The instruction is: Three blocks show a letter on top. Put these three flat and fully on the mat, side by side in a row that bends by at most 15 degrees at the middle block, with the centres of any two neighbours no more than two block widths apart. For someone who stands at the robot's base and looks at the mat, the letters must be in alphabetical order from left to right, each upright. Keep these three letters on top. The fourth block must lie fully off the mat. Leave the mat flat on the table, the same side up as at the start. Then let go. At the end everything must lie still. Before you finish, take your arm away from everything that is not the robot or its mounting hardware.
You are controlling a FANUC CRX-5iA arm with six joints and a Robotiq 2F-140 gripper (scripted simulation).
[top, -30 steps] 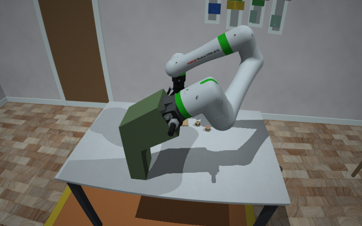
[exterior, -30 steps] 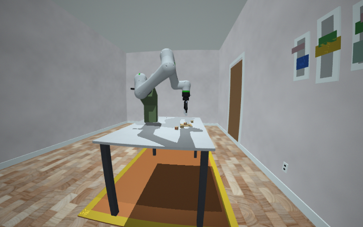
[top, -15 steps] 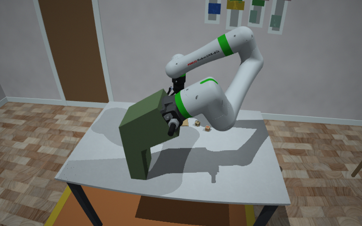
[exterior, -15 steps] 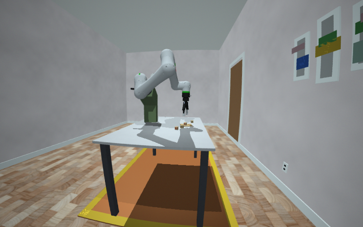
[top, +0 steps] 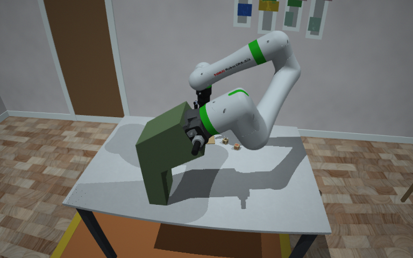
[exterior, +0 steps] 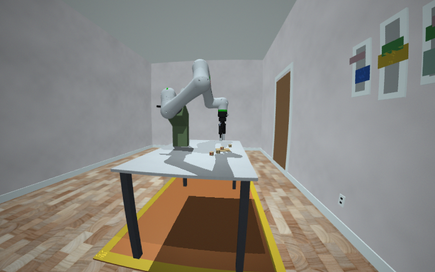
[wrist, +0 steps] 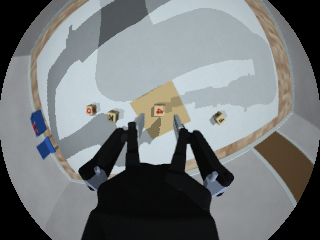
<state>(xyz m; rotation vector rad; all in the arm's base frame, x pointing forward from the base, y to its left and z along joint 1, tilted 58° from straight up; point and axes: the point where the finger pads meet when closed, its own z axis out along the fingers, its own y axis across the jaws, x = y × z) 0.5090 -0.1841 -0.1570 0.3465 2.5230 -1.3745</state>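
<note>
The tan mat lies 13 cm below my hand and 1 cm ahead of it.
</note>
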